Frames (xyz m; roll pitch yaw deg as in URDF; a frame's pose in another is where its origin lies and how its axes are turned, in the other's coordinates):
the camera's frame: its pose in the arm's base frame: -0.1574 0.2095 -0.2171 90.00 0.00 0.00
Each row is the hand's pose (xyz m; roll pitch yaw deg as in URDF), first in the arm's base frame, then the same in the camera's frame.
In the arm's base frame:
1: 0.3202 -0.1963 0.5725 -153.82 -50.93 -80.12
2: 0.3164 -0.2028 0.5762 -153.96 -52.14 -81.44
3: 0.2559 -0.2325 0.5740 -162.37 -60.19 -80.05
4: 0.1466 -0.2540 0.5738 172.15 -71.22 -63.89
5: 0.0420 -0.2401 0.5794 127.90 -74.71 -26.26
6: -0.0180 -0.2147 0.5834 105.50 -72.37 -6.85
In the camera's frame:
1: 0.4776 0.7896 0.4058 38.82 -38.38 82.07
2: 0.4738 0.7933 0.4123 36.83 -37.37 83.40
3: 0.4133 0.7911 0.4420 29.06 -29.32 84.35
4: 0.3040 0.7909 0.4635 19.52 -16.80 81.49
5: 0.1994 0.7965 0.4496 12.45 -6.70 76.22
6: 0.1394 0.8005 0.4242 8.97 -2.07 72.49

